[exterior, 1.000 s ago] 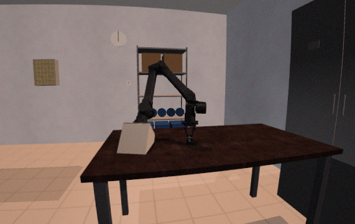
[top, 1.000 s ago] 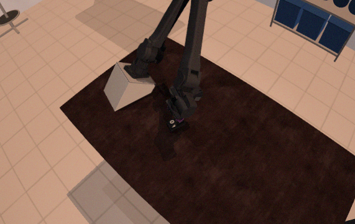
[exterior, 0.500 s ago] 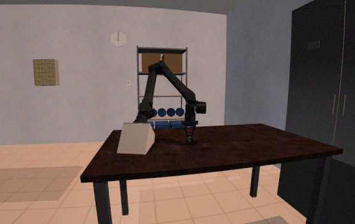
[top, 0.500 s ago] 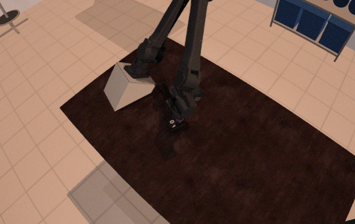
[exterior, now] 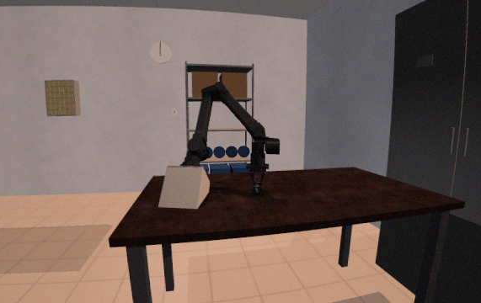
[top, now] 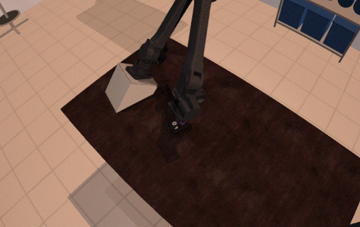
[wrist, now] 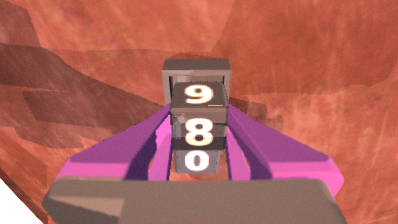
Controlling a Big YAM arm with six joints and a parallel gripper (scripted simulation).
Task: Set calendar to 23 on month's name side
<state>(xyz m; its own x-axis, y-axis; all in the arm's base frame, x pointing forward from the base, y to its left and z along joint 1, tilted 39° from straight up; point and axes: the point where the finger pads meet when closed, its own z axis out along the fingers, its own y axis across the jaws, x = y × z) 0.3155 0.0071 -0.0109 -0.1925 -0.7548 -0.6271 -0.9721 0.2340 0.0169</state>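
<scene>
The dark tray lies 3 cm below my hand, 2 cm to the right of it and 1 cm behind it.
</scene>
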